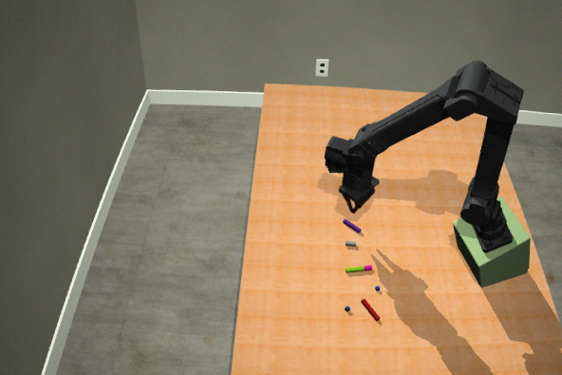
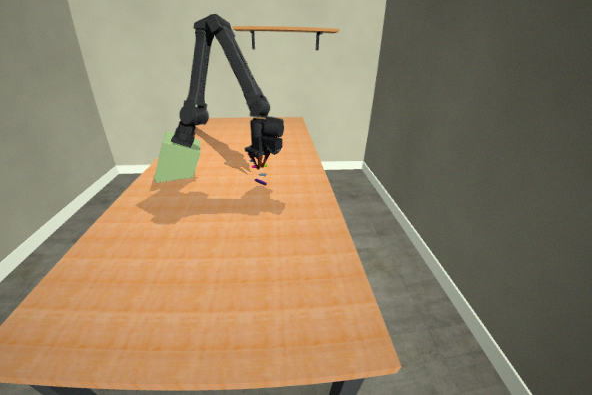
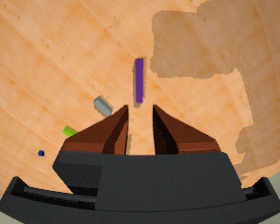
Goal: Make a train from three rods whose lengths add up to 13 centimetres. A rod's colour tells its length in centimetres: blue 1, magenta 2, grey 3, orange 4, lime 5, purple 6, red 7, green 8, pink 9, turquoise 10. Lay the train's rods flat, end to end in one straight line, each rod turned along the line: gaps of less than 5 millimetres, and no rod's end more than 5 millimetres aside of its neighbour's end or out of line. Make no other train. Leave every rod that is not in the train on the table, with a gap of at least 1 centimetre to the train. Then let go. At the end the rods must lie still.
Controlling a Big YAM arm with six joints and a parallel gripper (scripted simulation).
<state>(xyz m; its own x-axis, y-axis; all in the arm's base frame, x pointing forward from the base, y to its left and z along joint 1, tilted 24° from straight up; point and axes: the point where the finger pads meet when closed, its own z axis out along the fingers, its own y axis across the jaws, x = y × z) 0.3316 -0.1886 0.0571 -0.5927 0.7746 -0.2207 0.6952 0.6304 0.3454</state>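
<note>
Right now my hand is 7 cm above the purple rod. Round my hand: lime rod: 2 cm ahead, 16 cm to the left, 7 cm below; then magenta rod: 1 cm behind, 16 cm to the left, 7 cm below; then grey rod: 2 cm ahead, 7 cm to the left, 7 cm below.
</note>
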